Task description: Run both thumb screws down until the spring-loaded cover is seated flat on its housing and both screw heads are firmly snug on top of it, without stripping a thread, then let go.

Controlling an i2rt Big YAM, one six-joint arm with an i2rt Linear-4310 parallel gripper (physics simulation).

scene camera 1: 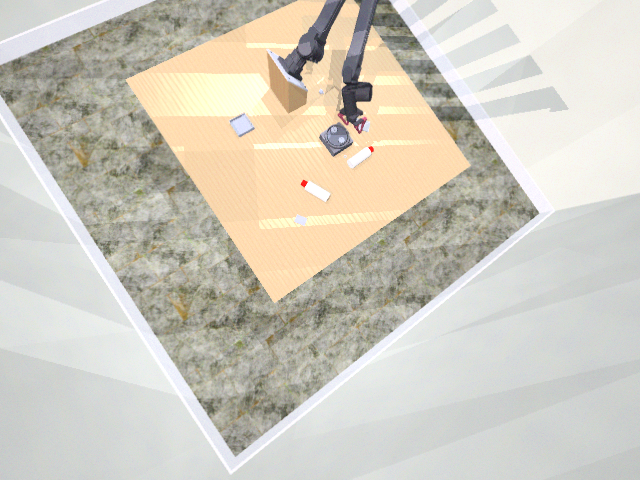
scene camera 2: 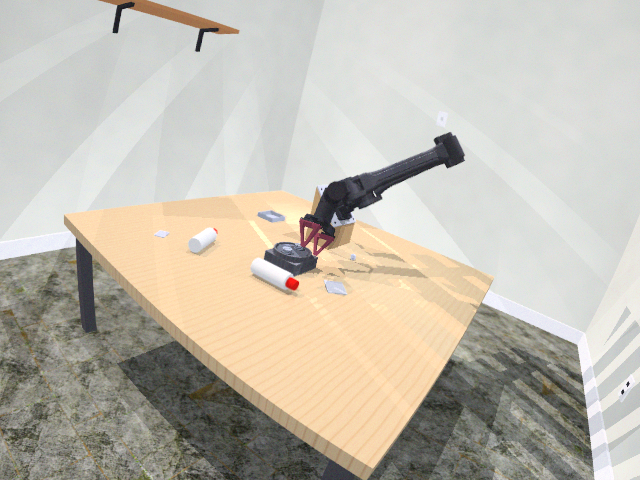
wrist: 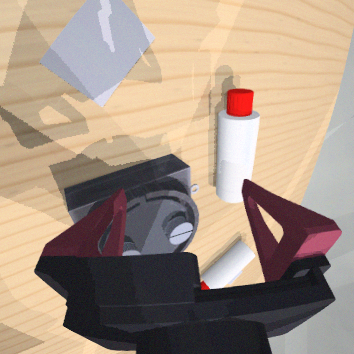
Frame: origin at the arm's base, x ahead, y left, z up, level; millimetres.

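Where they show: gripper, fingertip midpoint: [scene camera 1: 353,129] [scene camera 2: 309,251] [wrist: 183,188]; arm's base, link origin: [scene camera 1: 289,70] [scene camera 2: 338,205].
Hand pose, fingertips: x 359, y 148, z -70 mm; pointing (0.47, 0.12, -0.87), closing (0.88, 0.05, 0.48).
Things, the pixels of their centre, and the offset from my fingertips. "spot": a spot on its surface instead.
- dark square housing, body centre: [wrist: 140,224] [scene camera 2: 291,257] [scene camera 1: 336,138] 22 mm back, 77 mm right, 57 mm down
- table with the round dark cover, body centre: [wrist: 145,232] [scene camera 2: 292,253] [scene camera 1: 337,137] 22 mm back, 77 mm right, 42 mm down
- pale slotted screw head, surface spot: [wrist: 181,233] [scene camera 1: 341,139] spot: 11 mm ahead, 75 mm right, 19 mm down
- white bottle with a red cap, body centre: [wrist: 235,148] [scene camera 2: 275,275] [scene camera 1: 361,156] 122 mm ahead, 15 mm right, 60 mm down
- second such bottle, body centre: [wrist: 223,270] [scene camera 2: 204,238] [scene camera 1: 315,190] 151 mm ahead, 319 mm right, 60 mm down
- flat pale square, surface spot: [wrist: 98,52] [scene camera 2: 334,286] spot: 31 mm back, 99 mm left, 82 mm down
- shallow grey tray, body centre: [scene camera 2: 271,216] [scene camera 1: 241,124] 322 mm back, 450 mm right, 75 mm down
The dark square housing [scene camera 1: 334,150] [scene camera 2: 302,266] [wrist: 127,181] stands on the table with the round dark cover [scene camera 1: 338,134] [wrist: 149,220] on top. One pale slotted screw head [scene camera 1: 341,140] [wrist: 181,233] sits in a round recess of the cover. The other screw head [scene camera 1: 333,129] [wrist: 132,253] is partly hidden by the gripper body in the wrist view. Whether the cover lies flat and the heads touch it cannot be told. My gripper [scene camera 1: 352,122] [scene camera 2: 310,249] [wrist: 183,188] is wide open and empty, its dark red fingers above and beside the housing's edge.
A white bottle with a red cap [scene camera 1: 360,157] [scene camera 2: 270,273] [wrist: 237,155] lies close beside the housing. A second such bottle [scene camera 1: 315,191] [scene camera 2: 202,240] [wrist: 229,265] lies farther off. A flat pale square [scene camera 2: 335,287] [wrist: 98,52] lies near the housing; a shallow grey tray [scene camera 1: 241,125] [scene camera 2: 271,215] lies farther away.
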